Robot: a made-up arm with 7 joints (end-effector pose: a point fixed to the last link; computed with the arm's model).
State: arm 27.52 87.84 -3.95 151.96 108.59 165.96 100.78
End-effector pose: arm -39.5 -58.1 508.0 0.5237 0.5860 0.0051 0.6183
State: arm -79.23 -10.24 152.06 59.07 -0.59 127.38 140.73
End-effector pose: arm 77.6 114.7 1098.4 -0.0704 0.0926 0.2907 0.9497
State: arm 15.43 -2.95 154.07 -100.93 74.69 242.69 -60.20
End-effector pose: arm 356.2 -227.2 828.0 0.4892 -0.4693 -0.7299 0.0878
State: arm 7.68 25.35 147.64 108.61 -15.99 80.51 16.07
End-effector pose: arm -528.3 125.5 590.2 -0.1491 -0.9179 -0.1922 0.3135
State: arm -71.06 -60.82 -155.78 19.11 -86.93 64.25 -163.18
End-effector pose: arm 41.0 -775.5 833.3 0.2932 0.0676 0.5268 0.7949
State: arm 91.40 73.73 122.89 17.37 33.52 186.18 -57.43
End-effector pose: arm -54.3 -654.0 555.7 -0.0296 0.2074 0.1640 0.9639
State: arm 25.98 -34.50 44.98 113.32 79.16 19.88 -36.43
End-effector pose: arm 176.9 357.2 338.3 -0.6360 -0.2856 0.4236 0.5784
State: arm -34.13 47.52 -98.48 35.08 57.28 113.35 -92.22
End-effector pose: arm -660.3 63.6 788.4 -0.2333 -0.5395 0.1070 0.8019
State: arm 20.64 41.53 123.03 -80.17 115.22 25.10 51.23
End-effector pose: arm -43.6 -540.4 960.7 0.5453 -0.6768 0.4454 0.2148
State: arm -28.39 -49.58 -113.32 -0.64 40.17 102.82 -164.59
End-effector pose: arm 456.4 -290.0 984.5 -0.1967 0.3507 -0.5898 0.7003
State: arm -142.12 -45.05 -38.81 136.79 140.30 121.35 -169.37
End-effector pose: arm -209.8 6.5 312.1 -0.2476 0.8732 0.3543 0.2252
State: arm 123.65 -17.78 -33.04 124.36 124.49 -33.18 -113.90
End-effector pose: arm -104.8 439.3 375.7 -0.0522 -0.4447 0.1292 0.8848
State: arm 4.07 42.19 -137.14 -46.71 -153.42 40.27 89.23
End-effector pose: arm -207.0 17.4 1183.4 -0.6056 -0.0070 -0.2642 0.7506
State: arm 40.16 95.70 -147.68 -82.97 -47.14 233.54 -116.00
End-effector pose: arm -406.1 -144.7 608.1 -0.6898 0.4453 -0.5431 0.1759
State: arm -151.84 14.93 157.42 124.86 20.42 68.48 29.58
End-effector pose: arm 419.5 49.1 495.3 -0.9240 0.3363 -0.1542 0.0964
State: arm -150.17 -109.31 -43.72 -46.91 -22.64 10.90 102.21
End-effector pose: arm -568.3 -505.1 481.3 -0.3068 -0.7599 0.1159 0.5613
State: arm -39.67 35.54 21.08 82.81 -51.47 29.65 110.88
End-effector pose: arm 104.6 59.9 1141.1 -0.2842 0.6245 -0.7275 0.0016
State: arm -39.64 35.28 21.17 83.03 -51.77 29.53 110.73
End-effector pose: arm 108.9 58.1 1139.7 0.2871 -0.6251 0.7259 0.0034
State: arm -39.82 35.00 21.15 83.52 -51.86 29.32 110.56
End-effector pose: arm 114.9 53.4 1137.0 0.2898 -0.6286 0.7216 0.0105
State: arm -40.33 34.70 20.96 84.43 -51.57 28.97 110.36
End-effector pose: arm 123.2 44.0 1132.2 0.2923 -0.6370 0.7130 0.0205
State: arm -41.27 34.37 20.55 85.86 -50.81 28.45 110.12
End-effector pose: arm 133.8 28.4 1124.5 0.2942 -0.6514 0.6986 0.0340
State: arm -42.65 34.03 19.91 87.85 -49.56 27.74 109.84
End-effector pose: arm 145.9 6.1 1113.4 0.2947 -0.6719 0.6776 0.0510
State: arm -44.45 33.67 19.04 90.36 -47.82 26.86 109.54
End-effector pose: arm 157.8 -22.8 1098.3 0.2930 -0.6981 0.6495 0.0702
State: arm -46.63 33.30 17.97 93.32 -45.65 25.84 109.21
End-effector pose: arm 167.4 -57.5 1078.9 0.2884 -0.7289 0.6143 0.0905
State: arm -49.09 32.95 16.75 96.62 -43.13 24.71 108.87
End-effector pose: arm 172.8 -96.0 1055.4 0.2801 -0.7624 0.5729 0.1103
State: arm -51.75 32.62 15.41 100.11 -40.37 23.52 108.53
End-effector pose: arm 172.3 -136.2 1028.4 0.2675 -0.7968 0.5266 0.1279
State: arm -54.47 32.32 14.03 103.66 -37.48 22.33 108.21
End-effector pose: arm 166.0 -175.3 998.8 0.2513 -0.8300 0.4773 0.1420
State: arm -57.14 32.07 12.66 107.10 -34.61 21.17 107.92
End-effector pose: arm 154.2 -210.6 968.2 0.2319 -0.8604 0.4276 0.1520
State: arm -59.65 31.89 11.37 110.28 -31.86 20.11 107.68
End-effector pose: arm 138.6 -240.3 938.6 0.2109 -0.8866 0.3805 0.1575
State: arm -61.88 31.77 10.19 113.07 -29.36 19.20 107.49
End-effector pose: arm 121.4 -263.7 911.5 0.1898 -0.9079 0.3383 0.1589
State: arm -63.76 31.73 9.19 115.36 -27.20 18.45 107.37
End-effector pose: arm 104.7 -280.6 888.8 0.1701 -0.9243 0.3033 0.1575
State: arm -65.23 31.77 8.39 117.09 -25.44 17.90 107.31
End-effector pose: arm 90.2 -291.8 871.5 0.1533 -0.9360 0.2768 0.1540
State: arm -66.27 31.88 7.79 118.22 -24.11 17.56 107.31
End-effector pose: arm 79.0 -298.2 860.3 0.1402 -0.9437 0.2595 0.1494
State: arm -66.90 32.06 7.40 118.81 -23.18 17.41 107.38
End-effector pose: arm 71.5 -301.0 854.7 0.1309 -0.9482 0.2508 0.1445
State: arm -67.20 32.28 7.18 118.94 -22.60 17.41 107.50
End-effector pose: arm 67.1 -301.2 853.9 0.1250 -0.9502 0.2491 0.1397
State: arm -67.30 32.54 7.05 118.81 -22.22 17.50 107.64
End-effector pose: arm 64.4 -299.9 856.0 0.1211 -0.9507 0.2515 0.1350
